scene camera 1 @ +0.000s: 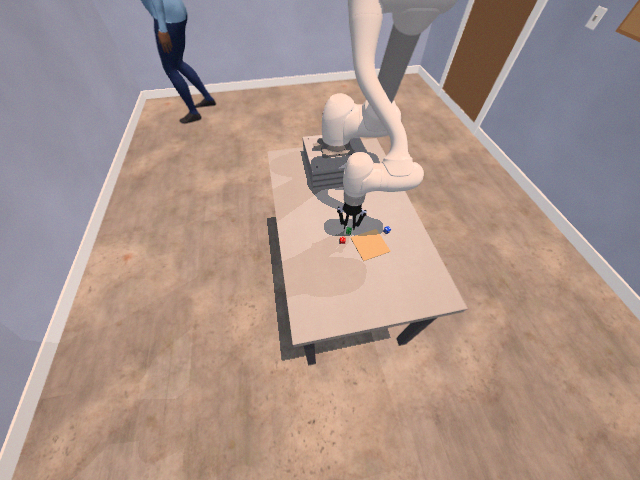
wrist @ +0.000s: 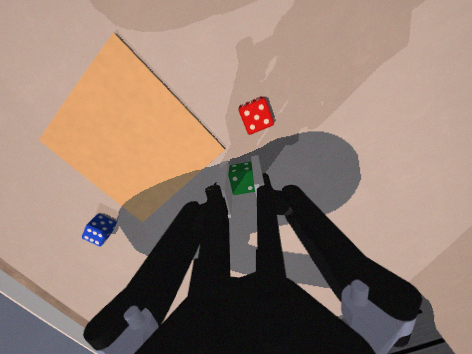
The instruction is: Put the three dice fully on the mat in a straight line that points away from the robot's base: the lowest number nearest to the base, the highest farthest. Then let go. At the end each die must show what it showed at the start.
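Places are measured from the arm's base along level axes (x back, y up, z left), in millimetres.
Pixels of known places: gripper, between the fingertips: (scene camera 1: 348, 233) (wrist: 241, 169); arm's base, origin of its link: (scene camera 1: 335, 147).
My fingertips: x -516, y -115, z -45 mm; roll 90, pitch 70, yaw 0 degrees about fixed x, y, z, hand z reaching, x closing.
Ahead of a thing's pixels: the offset from my fingertips to its top centre. Level surfaces: height alone.
My gripper (scene camera 1: 349, 227) (wrist: 241, 169) is shut on the green die {dx +4, dy +25, dz +1 mm} (scene camera 1: 348, 230) (wrist: 242, 179), low at the table; any gap below the die is too small to tell. Its larger face in the wrist view shows two pips; a narrow side face is above it. The red die {dx -45, dy +25, dz -41 mm} (scene camera 1: 342, 240) (wrist: 256, 116) lies on the table with five pips up. The blue die {dx -25, dy +25, dz +187 mm} (scene camera 1: 387, 229) (wrist: 99, 229) lies on the table past the mat's other side; it shows a six-pip face and a darker five-pip face. The orange mat {dx -85, dy +4, dz +84 mm} (scene camera 1: 370, 246) (wrist: 125, 115) has no die on it.
The pale table {dy +0 mm} (scene camera 1: 330, 315) (wrist: 425, 65) carries the dice, the mat and the robot's base. The grey base block (scene camera 1: 327, 179) stands behind the gripper at the table's far end. The arm's shadow falls over the green die and one mat corner. A person (scene camera 1: 175, 56) stands beyond the table.
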